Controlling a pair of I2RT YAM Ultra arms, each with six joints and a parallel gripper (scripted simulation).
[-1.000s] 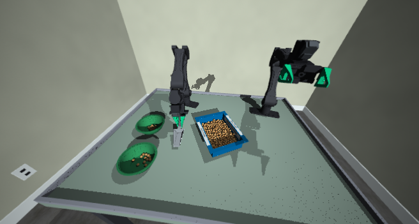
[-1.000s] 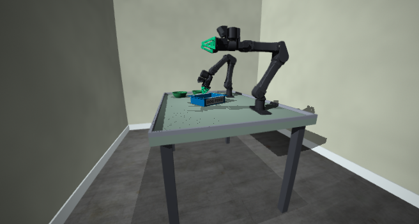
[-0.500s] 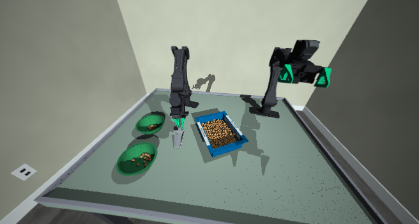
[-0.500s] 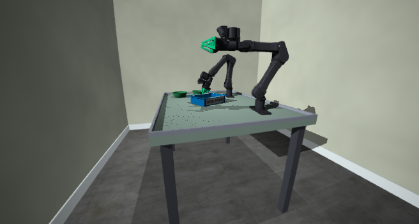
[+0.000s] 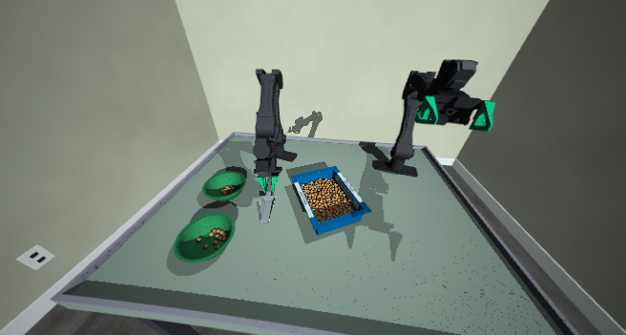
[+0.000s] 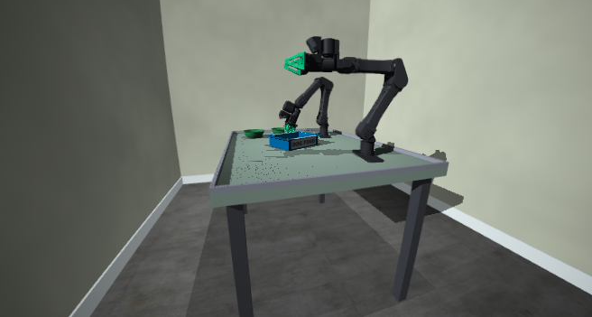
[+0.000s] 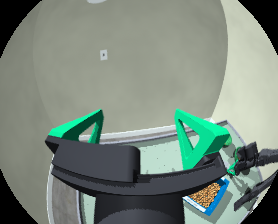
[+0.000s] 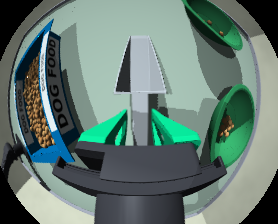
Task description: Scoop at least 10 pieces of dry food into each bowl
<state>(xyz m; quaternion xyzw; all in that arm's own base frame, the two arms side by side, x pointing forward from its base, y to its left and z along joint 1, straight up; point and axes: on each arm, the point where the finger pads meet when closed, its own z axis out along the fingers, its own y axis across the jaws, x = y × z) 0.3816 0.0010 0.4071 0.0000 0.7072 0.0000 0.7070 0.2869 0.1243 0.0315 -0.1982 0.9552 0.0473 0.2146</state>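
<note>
My right hand is 4 cm short of the grey scoop, 1 cm to the right of it and 2 cm above it. Round my right hand: box (1 cm behind, 23 cm to the left, 1 cm above).
</note>
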